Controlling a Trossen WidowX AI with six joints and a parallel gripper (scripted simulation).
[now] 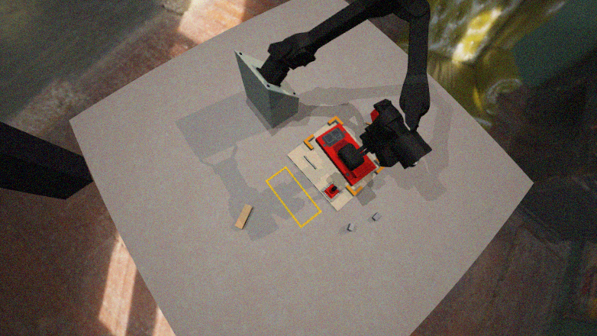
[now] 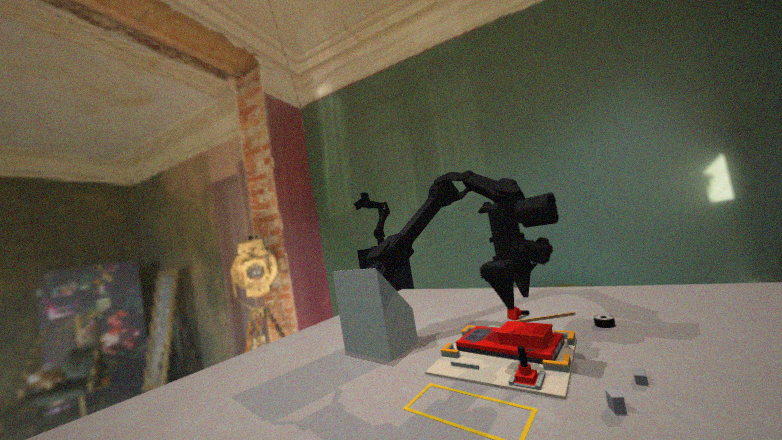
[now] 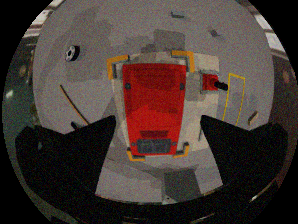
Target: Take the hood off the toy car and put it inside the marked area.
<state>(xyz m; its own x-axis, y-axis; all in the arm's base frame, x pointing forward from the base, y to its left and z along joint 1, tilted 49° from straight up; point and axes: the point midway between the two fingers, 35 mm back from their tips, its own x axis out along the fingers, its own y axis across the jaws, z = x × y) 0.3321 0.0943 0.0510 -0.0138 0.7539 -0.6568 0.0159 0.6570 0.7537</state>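
The red hood lies 60 mm below my gripper tip. Round my gripper tip: beige base plate: 90 mm below, 30 mm behind, 20 mm to the right; black wheel: 190 mm to the left, 120 mm ahead, 90 mm below; thin wooden stick: 200 mm to the left, 100 mm below, 20 mm behind.
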